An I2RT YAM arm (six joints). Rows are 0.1 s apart.
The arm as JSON. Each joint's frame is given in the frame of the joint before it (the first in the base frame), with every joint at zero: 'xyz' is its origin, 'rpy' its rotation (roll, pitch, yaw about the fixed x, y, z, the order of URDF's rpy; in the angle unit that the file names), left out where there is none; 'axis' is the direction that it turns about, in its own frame. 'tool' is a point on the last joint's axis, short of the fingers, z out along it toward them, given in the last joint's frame.
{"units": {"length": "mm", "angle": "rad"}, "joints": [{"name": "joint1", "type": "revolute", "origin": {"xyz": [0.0, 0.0, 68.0]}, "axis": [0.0, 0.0, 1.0]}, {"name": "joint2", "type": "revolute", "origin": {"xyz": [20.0, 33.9, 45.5]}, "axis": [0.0, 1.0, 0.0]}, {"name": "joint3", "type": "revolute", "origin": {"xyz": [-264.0, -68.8, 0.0]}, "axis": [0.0, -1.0, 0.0]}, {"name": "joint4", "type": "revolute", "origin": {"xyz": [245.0, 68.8, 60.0]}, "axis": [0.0, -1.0, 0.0]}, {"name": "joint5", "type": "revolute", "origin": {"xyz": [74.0, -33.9, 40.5]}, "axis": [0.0, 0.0, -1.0]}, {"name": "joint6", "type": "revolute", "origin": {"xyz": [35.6, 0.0, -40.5]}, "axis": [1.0, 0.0, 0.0]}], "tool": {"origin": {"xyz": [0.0, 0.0, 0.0], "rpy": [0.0, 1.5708, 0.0]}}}
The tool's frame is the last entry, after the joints.
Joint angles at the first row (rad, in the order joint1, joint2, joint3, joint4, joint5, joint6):
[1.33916 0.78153 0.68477 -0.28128 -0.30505 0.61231]
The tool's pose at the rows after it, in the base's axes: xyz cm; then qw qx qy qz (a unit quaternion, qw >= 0):
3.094 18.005 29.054 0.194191 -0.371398 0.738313 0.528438
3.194 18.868 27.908 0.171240 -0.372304 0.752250 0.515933
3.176 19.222 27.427 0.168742 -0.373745 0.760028 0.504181
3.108 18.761 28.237 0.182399 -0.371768 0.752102 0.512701
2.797 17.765 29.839 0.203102 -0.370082 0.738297 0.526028
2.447 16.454 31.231 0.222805 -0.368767 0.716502 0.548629
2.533 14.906 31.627 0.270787 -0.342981 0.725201 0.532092
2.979 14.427 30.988 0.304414 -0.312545 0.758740 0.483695
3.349 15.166 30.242 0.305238 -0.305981 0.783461 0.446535
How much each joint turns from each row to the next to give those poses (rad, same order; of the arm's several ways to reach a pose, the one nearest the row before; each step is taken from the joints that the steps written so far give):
[0.00000 0.00086 -0.01333 -0.00378 -0.01562 0.00922]
[0.00285 0.05010 -0.01199 0.01032 -0.01373 0.01287]
[0.00780 0.02197 -0.00155 -0.00407 0.01597 -0.00338]
[0.00007 -0.02900 0.01091 -0.00664 0.01064 -0.00354]
[0.00878 -0.05389 0.02932 -0.03044 0.02125 -0.00525]
[0.00470 -0.06817 0.01225 -0.00744 0.00349 -0.00369]
[-0.00120 -0.07114 -0.00166 -0.04882 0.11104 -0.01236]
[-0.00456 -0.00992 -0.00170 -0.06691 0.13242 -0.00250]
[-0.00152 0.04909 0.00609 -0.03044 0.05103 0.00038]

